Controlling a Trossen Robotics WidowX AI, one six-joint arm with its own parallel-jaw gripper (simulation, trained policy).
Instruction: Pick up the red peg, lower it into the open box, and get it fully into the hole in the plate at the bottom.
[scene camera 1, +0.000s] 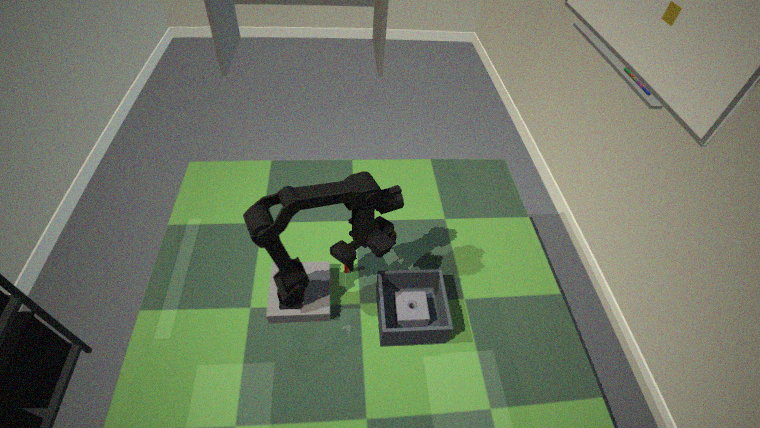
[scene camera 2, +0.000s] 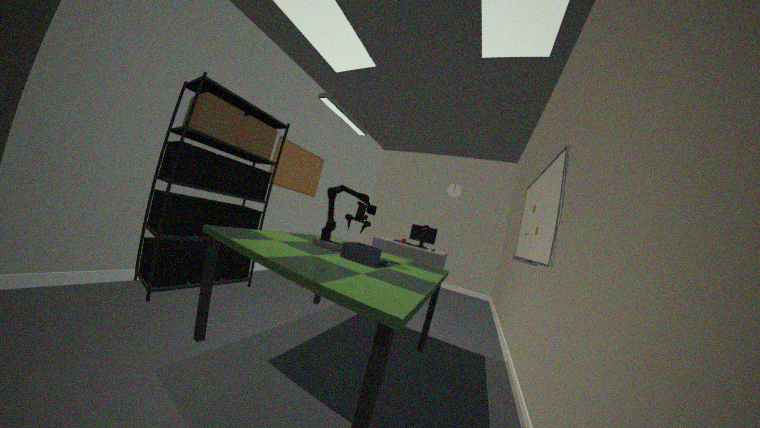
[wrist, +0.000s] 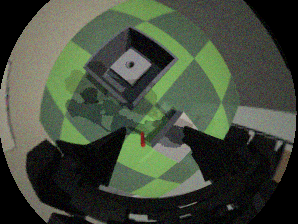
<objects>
A plate shows in scene camera 1 and in the wrist view; in scene camera 2 it is hidden by a grey box. The same spot on the plate: (wrist: 131, 67) is (scene camera 1: 409, 303).
</objects>
